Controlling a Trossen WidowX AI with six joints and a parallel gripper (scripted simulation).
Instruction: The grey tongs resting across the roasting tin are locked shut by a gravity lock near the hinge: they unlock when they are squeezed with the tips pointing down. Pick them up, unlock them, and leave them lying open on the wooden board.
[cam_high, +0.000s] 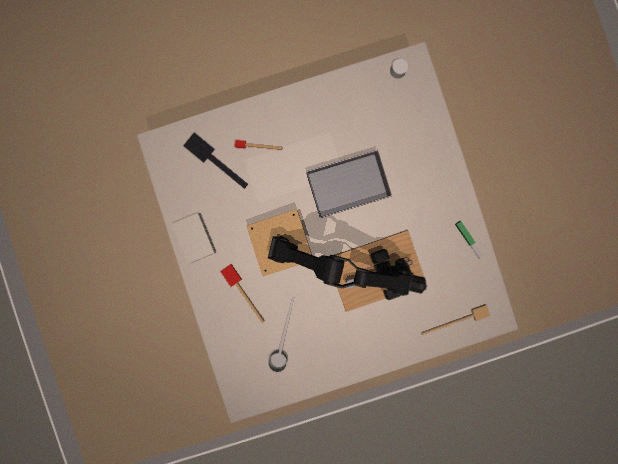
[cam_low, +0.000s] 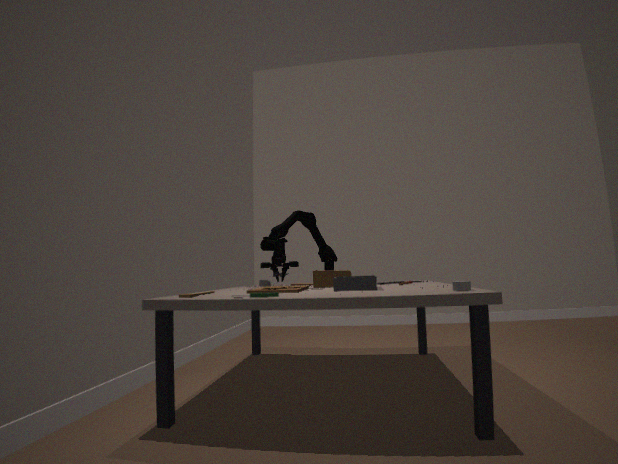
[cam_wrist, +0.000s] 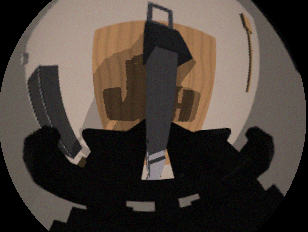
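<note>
Right now my gripper tip is 4 cm above the wooden board and 1 cm past it. Round my gripper tip: red spatula 59 cm behind, 6 cm to the left, 4 cm below; grey roasting tin 38 cm to the left, 5 cm behind, 2 cm below; green-handled tool 41 cm ahead, 4 cm below, 2 cm to the left.
</note>
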